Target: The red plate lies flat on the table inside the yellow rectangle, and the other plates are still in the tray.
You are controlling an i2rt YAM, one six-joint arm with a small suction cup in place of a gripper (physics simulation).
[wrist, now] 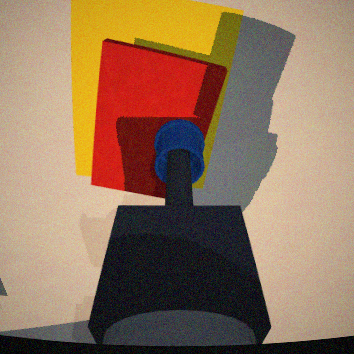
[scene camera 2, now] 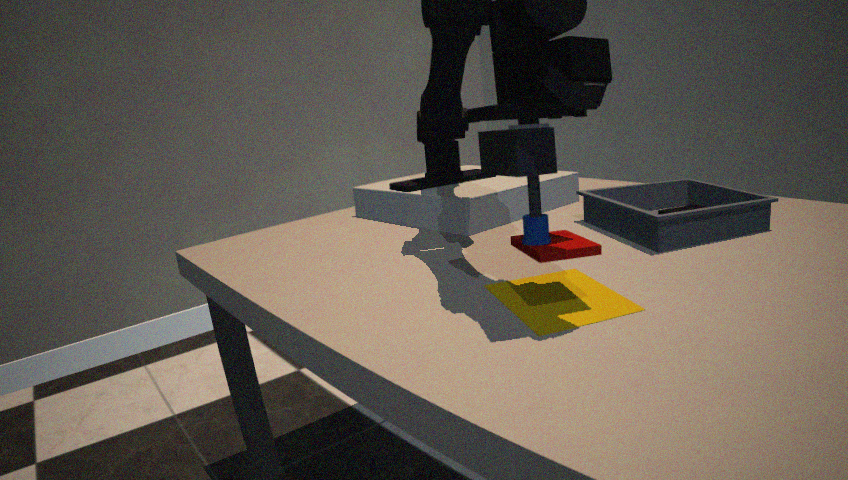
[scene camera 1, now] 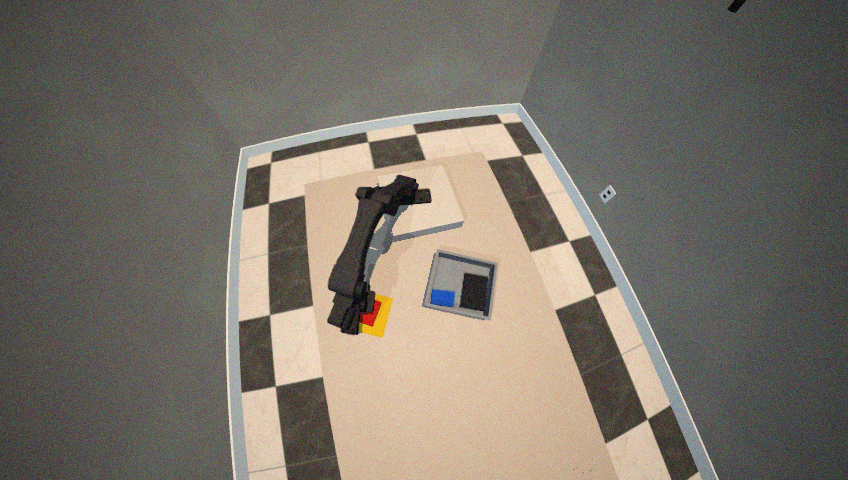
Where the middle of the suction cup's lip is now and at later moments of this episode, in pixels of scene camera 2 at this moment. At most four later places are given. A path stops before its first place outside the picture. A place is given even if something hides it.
The suction cup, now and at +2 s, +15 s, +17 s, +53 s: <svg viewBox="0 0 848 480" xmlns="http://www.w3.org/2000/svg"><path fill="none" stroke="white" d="M536 232L535 226L531 270L532 270L530 281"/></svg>
